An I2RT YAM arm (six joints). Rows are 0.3 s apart.
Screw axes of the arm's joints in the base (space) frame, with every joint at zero. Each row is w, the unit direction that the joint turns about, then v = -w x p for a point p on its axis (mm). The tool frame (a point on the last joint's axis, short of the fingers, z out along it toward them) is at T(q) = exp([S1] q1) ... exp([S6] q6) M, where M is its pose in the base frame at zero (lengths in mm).
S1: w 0 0 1 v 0.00 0.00 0.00
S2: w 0 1 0 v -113.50 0.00 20.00
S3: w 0 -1 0 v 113.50 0.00 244.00
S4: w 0 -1 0 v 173.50 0.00 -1.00
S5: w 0 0 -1 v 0.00 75.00 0.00
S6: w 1 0 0 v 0.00 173.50 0.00
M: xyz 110.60 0.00 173.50 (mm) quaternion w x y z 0.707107 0 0.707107 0
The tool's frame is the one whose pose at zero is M.
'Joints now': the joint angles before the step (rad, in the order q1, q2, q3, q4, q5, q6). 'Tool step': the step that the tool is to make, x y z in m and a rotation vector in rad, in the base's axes. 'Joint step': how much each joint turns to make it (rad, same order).
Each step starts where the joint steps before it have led.
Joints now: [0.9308 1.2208 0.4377 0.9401 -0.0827 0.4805]
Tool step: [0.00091 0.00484 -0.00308 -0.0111 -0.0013 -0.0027]
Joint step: [0.0099 0.0286 0.0071 0.0126 0.0113 -0.0095]
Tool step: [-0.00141 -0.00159 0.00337 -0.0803 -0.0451 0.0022]
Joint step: [-0.0011 -0.0388 0.0150 -0.0986 -0.0138 -0.0829]
